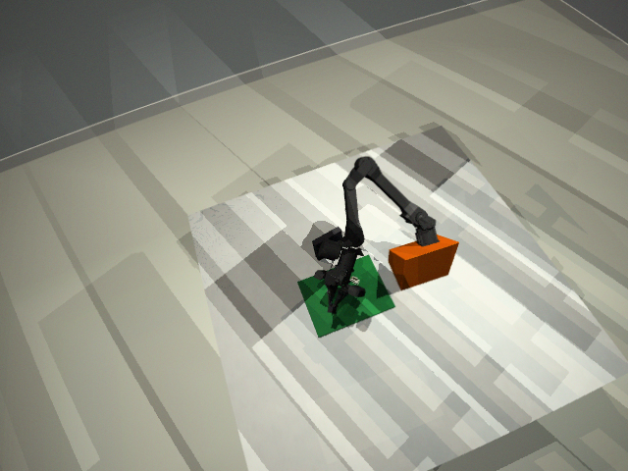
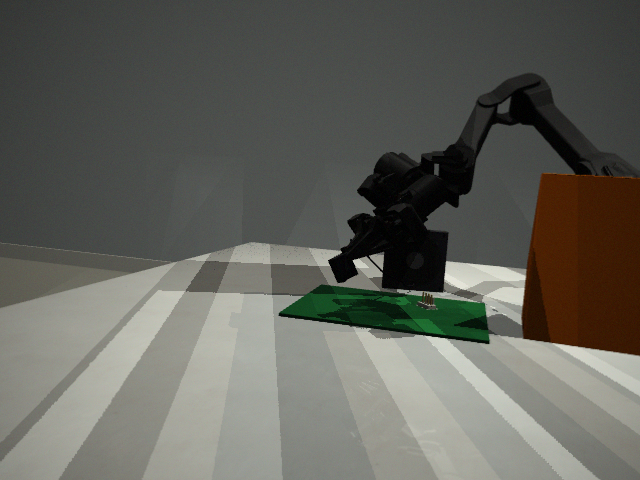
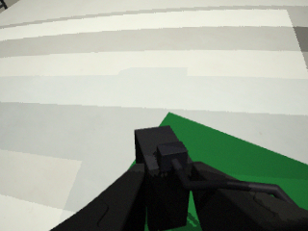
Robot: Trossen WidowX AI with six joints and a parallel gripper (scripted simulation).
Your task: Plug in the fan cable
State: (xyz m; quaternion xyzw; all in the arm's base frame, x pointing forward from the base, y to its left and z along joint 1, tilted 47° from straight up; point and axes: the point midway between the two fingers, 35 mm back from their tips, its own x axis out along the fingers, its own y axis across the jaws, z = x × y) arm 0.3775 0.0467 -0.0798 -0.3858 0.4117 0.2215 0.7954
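Now: gripper tip 60 mm past the green board, 70 mm to the left of it and 100 mm above it. The rest, counted from my gripper tip: four-pin fan header 110 mm behind, 110 mm to the right, 90 mm below; then black fan plug 10 mm to the left, 10 mm below.
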